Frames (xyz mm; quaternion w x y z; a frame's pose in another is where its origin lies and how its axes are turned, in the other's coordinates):
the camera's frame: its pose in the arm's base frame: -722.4 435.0 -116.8 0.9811 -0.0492 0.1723 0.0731
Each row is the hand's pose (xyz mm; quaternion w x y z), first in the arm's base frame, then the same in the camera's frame.
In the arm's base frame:
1: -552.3 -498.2 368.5 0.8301 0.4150 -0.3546 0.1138
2: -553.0 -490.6 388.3 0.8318 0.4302 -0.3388 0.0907
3: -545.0 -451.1 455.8 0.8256 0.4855 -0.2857 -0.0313
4: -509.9 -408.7 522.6 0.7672 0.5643 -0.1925 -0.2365
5: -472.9 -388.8 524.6 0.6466 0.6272 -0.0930 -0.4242
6: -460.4 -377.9 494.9 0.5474 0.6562 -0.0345 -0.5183
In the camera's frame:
1: -127.4 -980.6 396.8 0.7412 0.4025 -0.5269 0.1050
2: -133.9 -974.4 416.0 0.7432 0.4226 -0.5116 0.0856
3: -144.8 -941.6 486.7 0.7346 0.5015 -0.4565 -0.0215
4: -129.9 -910.3 566.0 0.6745 0.6180 -0.3507 -0.2004
5: -93.6 -896.8 582.5 0.5565 0.7134 -0.2276 -0.3599
6: -70.4 -885.9 560.2 0.4609 0.7575 -0.1506 -0.4371

